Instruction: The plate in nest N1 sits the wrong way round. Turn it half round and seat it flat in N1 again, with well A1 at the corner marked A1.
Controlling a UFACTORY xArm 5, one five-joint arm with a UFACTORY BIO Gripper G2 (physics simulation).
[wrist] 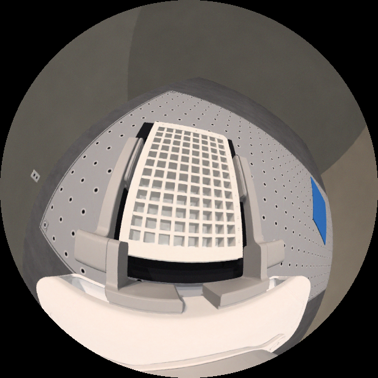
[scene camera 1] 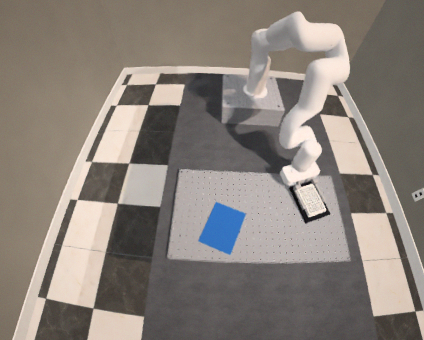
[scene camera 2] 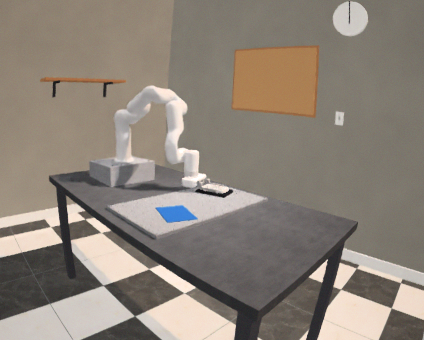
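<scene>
The white plate (scene camera 1: 313, 201) (scene camera 2: 218, 189) (wrist: 185, 200) with its grid of square wells lies within the outline of the black nest (scene camera 1: 317, 218) (scene camera 2: 225, 194) (wrist: 185, 270), N1. It looks about level; whether it is fully down in the nest I cannot tell. My gripper (scene camera 1: 308, 195) (scene camera 2: 210, 186) (wrist: 187, 169) is shut on the plate, with one finger pad against each long side. The near end of the nest shows in front of the plate in the wrist view. The corner mark A1 does not show, and I cannot make out lettering on the plate.
The nest stands on a grey perforated board (scene camera 1: 265, 245) (scene camera 2: 145, 222) (wrist: 75, 210). A flat blue rectangle (scene camera 1: 222, 228) (scene camera 2: 176, 213) (wrist: 319, 210) lies on the board, apart from the nest. The arm stands on a grey base block (scene camera 1: 252, 115) (scene camera 2: 122, 172) at the back of the dark table (scene camera 1: 260, 300) (scene camera 2: 270, 250).
</scene>
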